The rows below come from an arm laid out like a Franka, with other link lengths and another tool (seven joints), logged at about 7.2 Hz.
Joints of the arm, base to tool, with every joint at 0 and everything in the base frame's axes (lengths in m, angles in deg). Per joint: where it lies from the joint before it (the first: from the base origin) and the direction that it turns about. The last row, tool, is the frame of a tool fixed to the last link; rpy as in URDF.
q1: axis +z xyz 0 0 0.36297
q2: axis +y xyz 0 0 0
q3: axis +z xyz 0 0 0.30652
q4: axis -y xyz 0.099 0 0
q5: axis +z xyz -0.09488 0 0.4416
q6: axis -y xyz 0 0 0
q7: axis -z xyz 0.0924 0 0
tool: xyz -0.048 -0.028 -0.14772 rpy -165.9 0 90.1
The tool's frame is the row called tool.
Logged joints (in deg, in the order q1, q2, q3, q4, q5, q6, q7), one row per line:
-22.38, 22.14, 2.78, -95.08, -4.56, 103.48, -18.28
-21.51, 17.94, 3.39, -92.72, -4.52, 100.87, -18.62
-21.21, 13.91, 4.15, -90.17, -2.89, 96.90, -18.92
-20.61, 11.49, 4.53, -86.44, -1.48, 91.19, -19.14
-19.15, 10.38, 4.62, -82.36, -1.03, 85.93, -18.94
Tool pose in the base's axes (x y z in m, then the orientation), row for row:
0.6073, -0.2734, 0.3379, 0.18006, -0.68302, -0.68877, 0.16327
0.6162, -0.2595, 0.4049, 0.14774, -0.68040, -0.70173, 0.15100
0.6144, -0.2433, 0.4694, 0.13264, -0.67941, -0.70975, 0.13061
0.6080, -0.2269, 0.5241, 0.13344, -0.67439, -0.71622, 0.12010
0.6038, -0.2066, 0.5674, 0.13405, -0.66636, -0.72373, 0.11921
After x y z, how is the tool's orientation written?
As a quaternion, w x y z.
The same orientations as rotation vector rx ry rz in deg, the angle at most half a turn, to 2 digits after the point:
-110.58, -111.51, 26.43
-112.14, -115.66, 24.89
-112.93, -117.98, 21.71
-112.05, -119.00, 19.95
-110.68, -120.21, 19.80

